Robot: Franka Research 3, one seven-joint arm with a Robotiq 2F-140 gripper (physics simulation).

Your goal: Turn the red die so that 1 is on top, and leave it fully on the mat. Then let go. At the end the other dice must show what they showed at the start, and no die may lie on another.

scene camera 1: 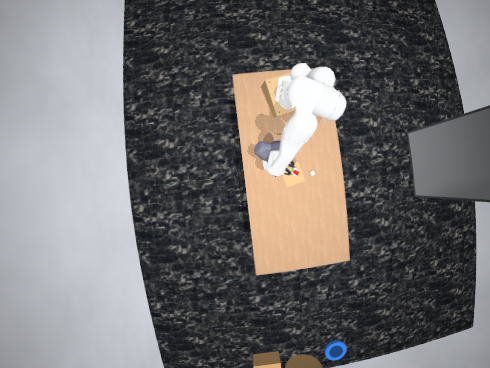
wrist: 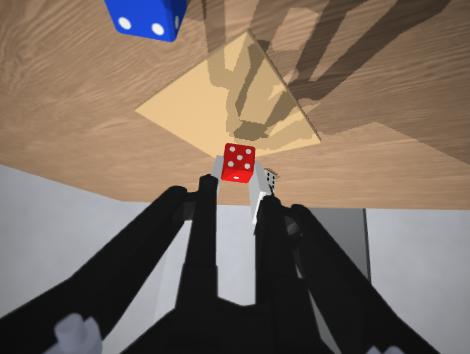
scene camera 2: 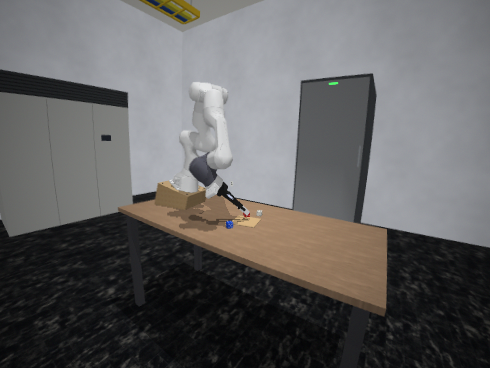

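My gripper [scene camera 1: 295,171] [scene camera 2: 246,212] [wrist: 236,171] slants down and is shut on the red die [scene camera 1: 296,173] [scene camera 2: 246,215] [wrist: 239,159], one pale fingertip on each side. In the wrist view its five-pip face looks at the camera, and its one-pip face shows foreshortened on the image's lower side, facing roughly upward; its exact tilt is unclear. The die is over the yellow mat [scene camera 1: 294,182] [scene camera 2: 252,222] [wrist: 185,102], seemingly a little above it, with a separate shadow below. The blue die [scene camera 2: 229,225] [wrist: 147,20] and the white die [scene camera 1: 312,173] [scene camera 2: 259,213] [wrist: 270,178] sit off the mat.
The wooden table [scene camera 1: 300,225] [scene camera 2: 320,250] carries the arm's wooden base block [scene camera 1: 270,97] [scene camera 2: 170,196]. The blue and white dice are on opposite sides of the mat. A grey cabinet [scene camera 1: 450,160] [scene camera 2: 330,150] stands beyond the table.
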